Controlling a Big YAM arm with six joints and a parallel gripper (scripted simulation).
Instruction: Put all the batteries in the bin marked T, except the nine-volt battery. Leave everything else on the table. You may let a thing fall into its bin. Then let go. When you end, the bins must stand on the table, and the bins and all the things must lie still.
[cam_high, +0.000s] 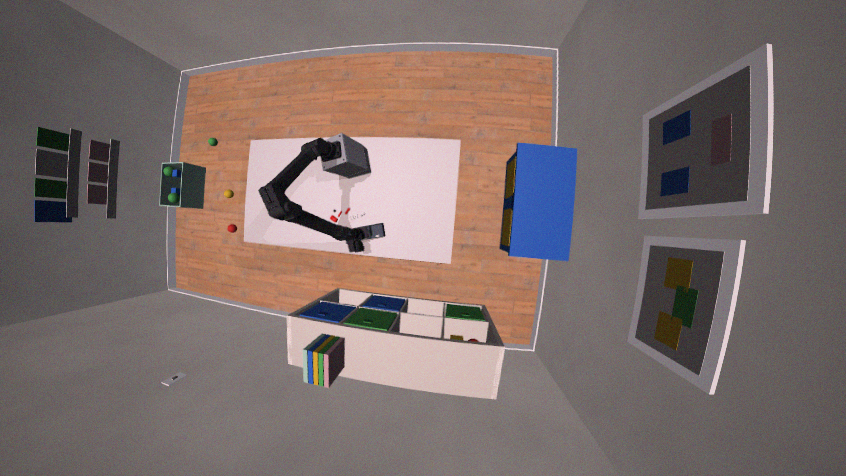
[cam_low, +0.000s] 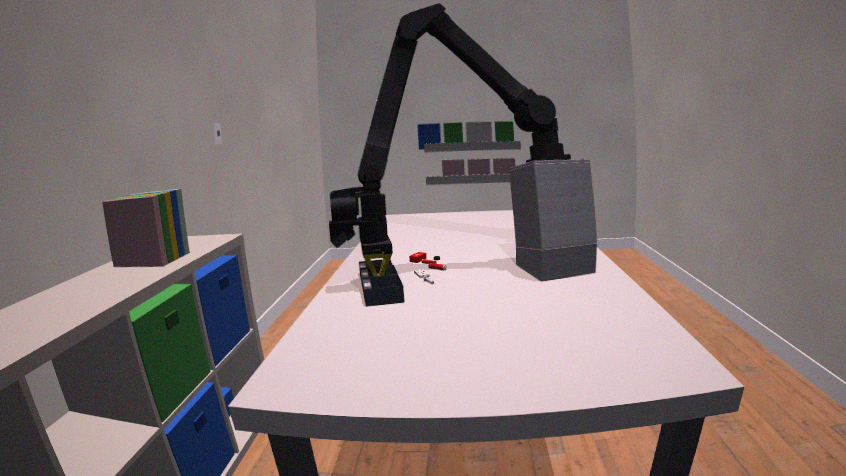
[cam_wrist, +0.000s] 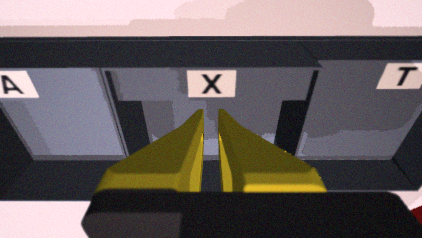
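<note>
My gripper is now right at the three-compartment bin. Also, from my hand: red nine-volt battery (210 mm to the right, 120 mm behind, 10 mm below); grey bolt (120 mm behind, 20 mm below, 10 mm to the right); white domino (110 mm behind, 70 mm to the right, 20 mm below).
</note>
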